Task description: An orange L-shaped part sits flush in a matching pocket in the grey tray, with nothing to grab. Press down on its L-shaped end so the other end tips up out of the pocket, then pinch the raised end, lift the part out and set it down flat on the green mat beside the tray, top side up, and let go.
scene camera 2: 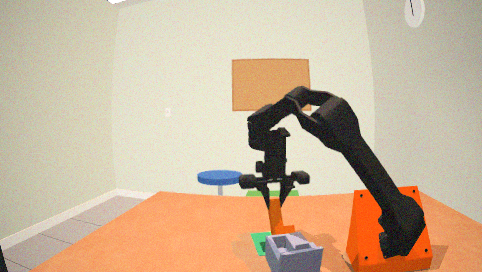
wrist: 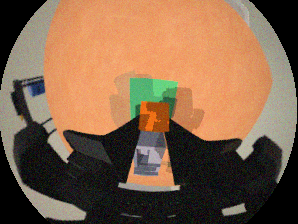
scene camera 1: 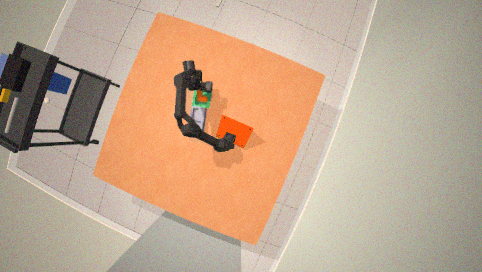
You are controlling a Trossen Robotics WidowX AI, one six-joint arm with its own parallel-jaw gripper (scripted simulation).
Labels:
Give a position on a green mat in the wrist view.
At 154,90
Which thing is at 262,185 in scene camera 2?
My gripper.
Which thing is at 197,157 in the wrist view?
My gripper.

